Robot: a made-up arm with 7 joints. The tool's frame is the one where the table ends. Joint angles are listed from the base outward.
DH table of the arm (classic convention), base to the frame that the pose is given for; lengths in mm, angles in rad. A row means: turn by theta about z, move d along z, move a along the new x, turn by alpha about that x. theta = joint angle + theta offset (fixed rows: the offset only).
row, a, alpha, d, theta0
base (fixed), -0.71, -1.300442, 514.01, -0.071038
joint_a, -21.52, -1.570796, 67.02, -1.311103
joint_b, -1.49, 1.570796, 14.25, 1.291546
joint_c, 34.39, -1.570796, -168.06, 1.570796
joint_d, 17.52, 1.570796, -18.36, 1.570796
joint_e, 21.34, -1.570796, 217.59, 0
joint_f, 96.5, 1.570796, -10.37, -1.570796
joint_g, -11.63, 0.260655, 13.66, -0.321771
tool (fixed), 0, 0, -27.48, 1.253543
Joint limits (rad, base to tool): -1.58..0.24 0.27..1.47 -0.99..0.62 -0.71..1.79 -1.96..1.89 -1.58..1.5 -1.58..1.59
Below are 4 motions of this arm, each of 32 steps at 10 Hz.
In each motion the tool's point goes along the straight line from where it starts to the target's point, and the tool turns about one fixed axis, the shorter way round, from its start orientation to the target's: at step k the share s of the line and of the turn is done. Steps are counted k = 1, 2, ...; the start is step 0. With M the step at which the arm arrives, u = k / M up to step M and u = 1 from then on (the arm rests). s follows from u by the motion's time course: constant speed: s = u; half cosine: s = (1 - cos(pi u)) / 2; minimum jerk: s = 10 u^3 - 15 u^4 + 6 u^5.
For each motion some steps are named. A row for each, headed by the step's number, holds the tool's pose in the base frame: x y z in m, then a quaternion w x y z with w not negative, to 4 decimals.
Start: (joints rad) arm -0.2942 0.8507 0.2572 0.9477 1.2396 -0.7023 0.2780
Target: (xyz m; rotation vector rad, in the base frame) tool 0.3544 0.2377 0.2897 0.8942 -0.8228 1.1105
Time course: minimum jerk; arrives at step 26
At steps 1, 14, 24, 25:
1: 0.2509 0.3653 0.2521 0.5894 0.7515 -0.2874 0.0724
14: 0.3101 0.2924 0.2736 0.6675 0.5730 -0.3462 0.3259
24: 0.3540 0.2382 0.2895 0.6800 0.4001 -0.3664 0.4932
25: 0.3543 0.2378 0.2897 0.6800 0.3985 -0.3665 0.4945

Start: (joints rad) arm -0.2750 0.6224 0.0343 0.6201 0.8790 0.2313 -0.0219
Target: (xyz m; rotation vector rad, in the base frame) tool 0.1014 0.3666 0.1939 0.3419 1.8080 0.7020
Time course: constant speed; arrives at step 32
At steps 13, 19, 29, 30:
13: 0.2126 0.3261 0.2093 0.6437 0.6134 0.3493 0.2955
19: 0.1775 0.3389 0.2044 0.6433 0.4844 0.5054 0.3098
29: 0.1190 0.3602 0.1963 0.5843 0.2280 0.7165 0.3052
30: 0.1131 0.3623 0.1955 0.5746 0.2005 0.7335 0.3028

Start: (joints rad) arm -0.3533 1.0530 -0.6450 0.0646 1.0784 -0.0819 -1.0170
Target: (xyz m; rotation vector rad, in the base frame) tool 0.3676 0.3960 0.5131 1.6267 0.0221 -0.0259
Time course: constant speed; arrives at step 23
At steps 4, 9, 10, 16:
4: 0.3411 0.1703 0.2987 0.4478 0.8052 -0.0693 -0.3824
9: 0.3481 0.2297 0.3551 0.5222 0.8006 -0.0492 -0.2896
10: 0.3495 0.2416 0.3664 0.5362 0.7983 -0.0451 -0.2704
16: 0.3578 0.3129 0.4341 0.6133 0.7747 -0.0199 -0.1527

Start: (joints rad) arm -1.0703 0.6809 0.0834 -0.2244 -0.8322 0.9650 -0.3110
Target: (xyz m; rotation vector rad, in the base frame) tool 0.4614 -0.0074 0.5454 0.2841 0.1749 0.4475
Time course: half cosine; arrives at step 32
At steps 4, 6, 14, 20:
4: 0.3967 0.0295 0.6105 0.9840 0.0730 -0.1336 0.0924
6: 0.3998 0.0277 0.6074 0.9845 0.0764 -0.1231 0.0988
14: 0.4212 0.0155 0.5858 0.9835 0.0993 -0.0506 0.1423
20: 0.4406 0.0044 0.5663 0.9761 0.1195 0.0157 0.1809

